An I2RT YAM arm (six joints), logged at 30 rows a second.
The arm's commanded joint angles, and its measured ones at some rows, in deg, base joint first. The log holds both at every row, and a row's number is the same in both.
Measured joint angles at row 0: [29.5, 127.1, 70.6, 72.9, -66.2, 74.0]
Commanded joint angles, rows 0 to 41: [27.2, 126.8, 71.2, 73.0, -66.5, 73.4]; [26.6, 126.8, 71.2, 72.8, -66.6, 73.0]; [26.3, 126.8, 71.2, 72.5, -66.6, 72.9]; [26.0, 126.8, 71.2, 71.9, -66.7, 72.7]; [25.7, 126.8, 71.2, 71.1, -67.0, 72.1]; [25.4, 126.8, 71.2, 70.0, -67.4, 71.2]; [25.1, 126.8, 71.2, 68.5, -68.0, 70.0]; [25.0, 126.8, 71.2, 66.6, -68.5, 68.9]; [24.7, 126.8, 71.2, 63.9, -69.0, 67.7]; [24.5, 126.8, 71.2, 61.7, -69.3, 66.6]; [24.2, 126.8, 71.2, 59.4, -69.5, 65.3]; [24.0, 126.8, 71.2, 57.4, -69.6, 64.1]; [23.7, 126.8, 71.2, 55.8, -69.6, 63.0]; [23.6, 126.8, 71.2, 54.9, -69.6, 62.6]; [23.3, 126.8, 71.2, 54.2, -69.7, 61.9]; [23.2, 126.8, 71.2, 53.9, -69.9, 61.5]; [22.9, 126.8, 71.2, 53.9, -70.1, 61.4]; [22.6, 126.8, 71.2, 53.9, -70.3, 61.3]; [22.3, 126.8, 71.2, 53.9, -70.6, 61.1]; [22.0, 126.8, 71.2, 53.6, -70.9, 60.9]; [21.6, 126.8, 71.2, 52.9, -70.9, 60.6]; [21.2, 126.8, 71.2, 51.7, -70.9, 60.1]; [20.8, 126.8, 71.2, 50.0, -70.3, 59.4]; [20.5, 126.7, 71.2, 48.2, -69.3, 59.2]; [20.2, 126.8, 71.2, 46.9, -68.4, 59.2]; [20.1, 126.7, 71.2, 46.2, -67.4, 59.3]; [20.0, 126.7, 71.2, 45.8, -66.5, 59.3]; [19.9, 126.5, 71.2, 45.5, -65.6, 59.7]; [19.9, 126.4, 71.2, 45.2, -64.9, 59.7]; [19.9, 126.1, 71.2, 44.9, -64.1, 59.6]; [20.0, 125.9, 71.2, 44.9, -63.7, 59.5]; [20.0, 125.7, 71.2, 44.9, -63.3, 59.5]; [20.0, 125.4, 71.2, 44.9, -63.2, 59.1]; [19.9, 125.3, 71.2, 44.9, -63.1, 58.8]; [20.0, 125.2, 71.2, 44.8, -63.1, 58.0]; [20.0, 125.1, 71.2, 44.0, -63.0, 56.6]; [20.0, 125.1, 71.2, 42.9, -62.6, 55.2]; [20.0, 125.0, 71.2, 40.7, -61.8, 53.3]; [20.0, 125.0, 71.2, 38.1, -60.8, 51.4]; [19.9, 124.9, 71.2, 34.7, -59.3, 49.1]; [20.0, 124.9, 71.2, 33.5, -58.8, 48.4]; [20.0, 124.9, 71.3, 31.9, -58.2, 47.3]
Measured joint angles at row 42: [20.0, 126.4, 70.9, 34.2, -61.6, 53.9]
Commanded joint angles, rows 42 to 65: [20.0, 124.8, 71.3, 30.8, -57.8, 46.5]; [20.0, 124.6, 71.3, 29.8, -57.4, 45.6]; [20.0, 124.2, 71.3, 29.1, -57.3, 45.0]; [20.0, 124.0, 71.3, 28.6, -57.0, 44.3]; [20.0, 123.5, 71.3, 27.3, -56.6, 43.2]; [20.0, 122.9, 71.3, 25.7, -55.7, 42.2]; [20.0, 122.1, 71.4, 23.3, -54.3, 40.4]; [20.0, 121.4, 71.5, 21.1, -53.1, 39.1]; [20.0, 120.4, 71.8, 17.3, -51.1, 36.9]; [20.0, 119.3, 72.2, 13.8, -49.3, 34.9]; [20.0, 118.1, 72.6, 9.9, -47.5, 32.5]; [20.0, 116.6, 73.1, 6.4, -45.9, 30.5]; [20.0, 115.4, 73.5, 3.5, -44.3, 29.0]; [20.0, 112.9, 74.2, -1.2, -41.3, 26.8]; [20.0, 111.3, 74.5, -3.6, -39.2, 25.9]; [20.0, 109.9, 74.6, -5.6, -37.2, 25.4]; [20.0, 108.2, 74.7, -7.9, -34.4, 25.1]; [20.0, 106.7, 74.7, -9.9, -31.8, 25.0]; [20.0, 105.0, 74.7, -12.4, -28.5, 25.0]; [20.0, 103.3, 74.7, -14.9, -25.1, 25.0]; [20.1, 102.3, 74.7, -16.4, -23.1, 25.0]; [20.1, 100.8, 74.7, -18.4, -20.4, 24.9]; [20.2, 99.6, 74.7, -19.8, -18.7, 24.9]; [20.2, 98.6, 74.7, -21.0, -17.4, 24.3]
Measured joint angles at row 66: [20.0, 102.0, 73.7, -18.4, -28.6, 27.1]
